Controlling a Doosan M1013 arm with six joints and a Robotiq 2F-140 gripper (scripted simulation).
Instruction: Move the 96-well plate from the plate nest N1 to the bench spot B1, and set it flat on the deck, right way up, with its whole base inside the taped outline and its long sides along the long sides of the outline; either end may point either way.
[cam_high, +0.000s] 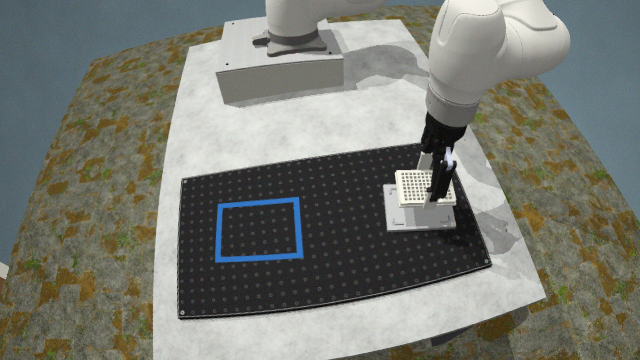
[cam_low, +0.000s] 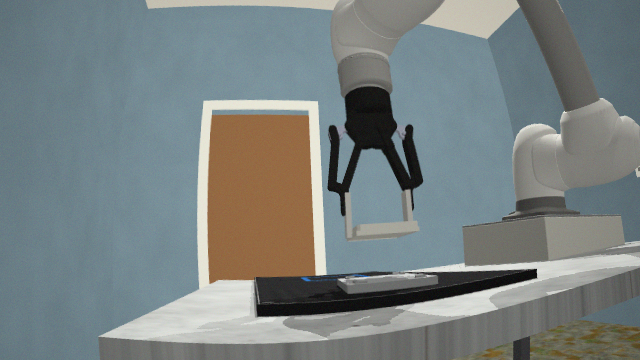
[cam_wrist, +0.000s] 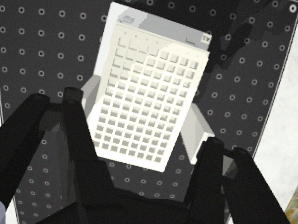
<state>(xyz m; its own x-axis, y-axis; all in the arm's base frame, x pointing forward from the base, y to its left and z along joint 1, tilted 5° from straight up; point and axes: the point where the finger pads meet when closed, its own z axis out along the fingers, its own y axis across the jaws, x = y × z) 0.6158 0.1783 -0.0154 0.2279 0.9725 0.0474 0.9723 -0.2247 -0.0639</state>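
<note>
The grey plate nest lies 100 mm below my hand. Round my hand: white 96-well plate: 20 mm below.
</note>
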